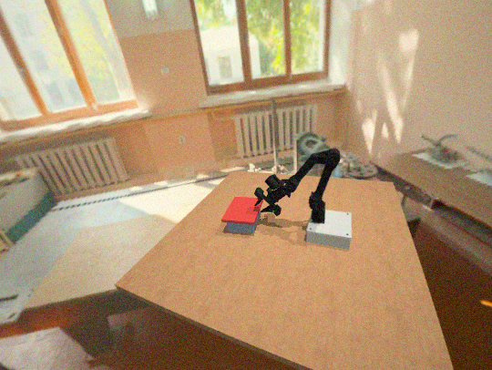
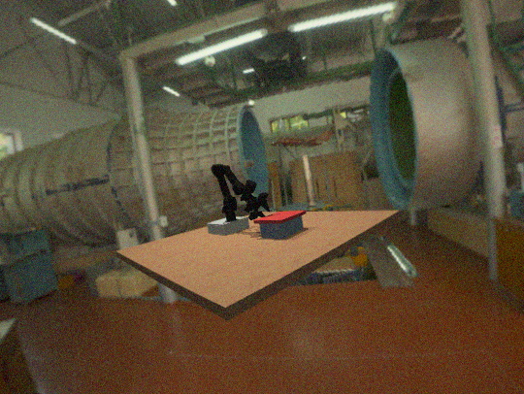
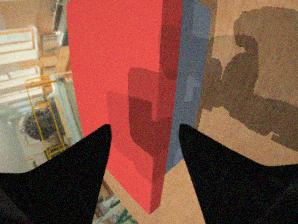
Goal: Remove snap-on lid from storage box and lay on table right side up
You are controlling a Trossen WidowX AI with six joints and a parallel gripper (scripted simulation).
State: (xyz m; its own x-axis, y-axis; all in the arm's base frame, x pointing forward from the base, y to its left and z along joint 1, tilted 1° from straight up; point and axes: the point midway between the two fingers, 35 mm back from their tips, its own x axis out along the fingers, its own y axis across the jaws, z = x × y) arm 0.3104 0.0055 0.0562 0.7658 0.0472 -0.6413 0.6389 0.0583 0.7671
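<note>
The red lid lies 90 mm ahead of my gripper tip, 10 mm to the left of it and 10 mm below it. Also, from my gripper tip: storage box: 90 mm ahead, 10 mm to the left, 60 mm below.
</note>
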